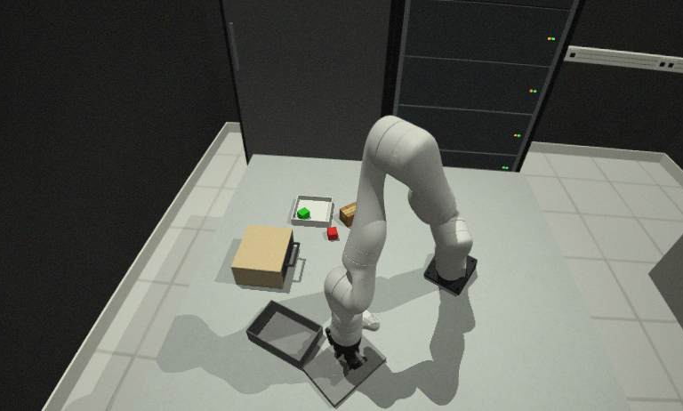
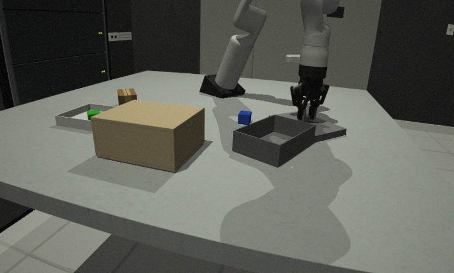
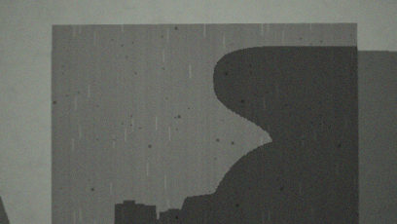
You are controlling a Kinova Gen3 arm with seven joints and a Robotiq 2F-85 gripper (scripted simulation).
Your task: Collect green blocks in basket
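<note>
Right now the lid is 3 cm below my hand. Also, from my hand: light wooden cabinet: 33 cm ahead, 28 cm to the right; cabinet drawer: 32 cm ahead, 28 cm to the right; red block: 47 cm to the right, 16 cm ahead, 3 cm below.
</note>
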